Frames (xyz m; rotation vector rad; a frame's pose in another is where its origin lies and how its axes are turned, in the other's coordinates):
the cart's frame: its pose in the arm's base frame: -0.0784 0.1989 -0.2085 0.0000 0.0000 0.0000
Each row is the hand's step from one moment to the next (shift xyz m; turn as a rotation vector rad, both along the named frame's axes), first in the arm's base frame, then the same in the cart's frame.
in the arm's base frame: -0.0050 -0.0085 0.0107 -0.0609 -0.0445 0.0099
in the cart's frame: -0.0050 -0.0085 0.0107 -0.0609 -0.0445 0.0099
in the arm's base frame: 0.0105 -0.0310 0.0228 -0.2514 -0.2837 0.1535
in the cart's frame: 0.0105 -0.0310 0.0228 -0.2514 -0.2837 0.1535
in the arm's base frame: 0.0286 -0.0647 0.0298 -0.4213 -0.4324 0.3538
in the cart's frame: 0.0286 -0.0647 0.0298 -0.4213 -0.4324 0.3538
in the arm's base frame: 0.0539 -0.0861 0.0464 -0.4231 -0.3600 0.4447
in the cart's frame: 0.0539 -0.0861 0.0464 -0.4231 -0.3600 0.4447
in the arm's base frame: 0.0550 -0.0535 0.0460 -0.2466 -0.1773 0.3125
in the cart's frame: 0.0550 -0.0535 0.0460 -0.2466 -0.1773 0.3125
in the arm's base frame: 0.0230 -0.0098 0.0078 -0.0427 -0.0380 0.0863
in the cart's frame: 0.0230 -0.0098 0.0078 -0.0427 -0.0380 0.0863
